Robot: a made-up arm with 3 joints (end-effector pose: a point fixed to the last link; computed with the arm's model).
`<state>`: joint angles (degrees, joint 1 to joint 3).
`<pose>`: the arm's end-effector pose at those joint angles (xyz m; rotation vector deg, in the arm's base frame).
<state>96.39 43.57 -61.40</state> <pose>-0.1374 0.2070 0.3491 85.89 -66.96 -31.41</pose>
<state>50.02 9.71 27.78</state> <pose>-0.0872 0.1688 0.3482 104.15 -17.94 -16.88</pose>
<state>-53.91 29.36 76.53</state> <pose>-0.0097 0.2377 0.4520 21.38 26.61 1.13</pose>
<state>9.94 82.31 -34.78</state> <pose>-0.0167 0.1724 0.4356 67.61 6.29 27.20</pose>
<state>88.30 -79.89 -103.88</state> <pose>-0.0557 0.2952 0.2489 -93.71 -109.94 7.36</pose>
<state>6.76 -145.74 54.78</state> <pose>0.0133 0.1873 0.3094 55.35 -133.68 90.76</pose>
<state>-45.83 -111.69 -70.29</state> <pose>0.0762 0.2392 0.3577 3.70 89.80 -52.45</pose>
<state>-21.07 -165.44 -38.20</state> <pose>0.0814 0.2448 0.3759 19.51 91.09 -30.17</pose>
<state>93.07 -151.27 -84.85</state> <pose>-0.0147 0.2284 0.2355 -155.05 -82.12 10.92</pose>
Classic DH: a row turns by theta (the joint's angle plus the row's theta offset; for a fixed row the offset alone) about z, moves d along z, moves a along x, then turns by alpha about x. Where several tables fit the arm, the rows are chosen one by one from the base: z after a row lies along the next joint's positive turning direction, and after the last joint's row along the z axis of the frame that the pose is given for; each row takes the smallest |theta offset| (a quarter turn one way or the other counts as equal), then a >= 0, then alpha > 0; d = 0 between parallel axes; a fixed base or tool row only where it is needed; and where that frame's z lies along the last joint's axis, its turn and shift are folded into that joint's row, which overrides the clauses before.
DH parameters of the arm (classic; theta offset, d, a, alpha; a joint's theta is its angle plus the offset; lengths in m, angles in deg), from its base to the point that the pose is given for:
base (fixed): -59.81 0.4147 -0.2446 -121.46
joint 1: -82.43 0.1193 0.017 80.98
joint 2: -27.26 0.0513 -0.0154 -18.62
joint 3: 62.43 -0.0213 -0.0143 164.04
tool (fixed): 39.29 0.1315 0 0

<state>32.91 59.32 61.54</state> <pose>-0.0152 0.1549 0.3597 84.95 67.27 -41.06</pose>
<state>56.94 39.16 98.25</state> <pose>-0.0566 0.1709 0.3079 107.88 92.85 -60.72</pose>
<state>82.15 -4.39 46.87</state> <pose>-0.1139 0.2030 0.3203 126.97 -18.45 -51.42</pose>
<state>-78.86 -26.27 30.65</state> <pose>-0.0326 0.2167 0.4425 19.77 -12.15 105.25</pose>
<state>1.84 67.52 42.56</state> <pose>0.0079 0.1807 0.4177 57.73 49.00 -20.15</pose>
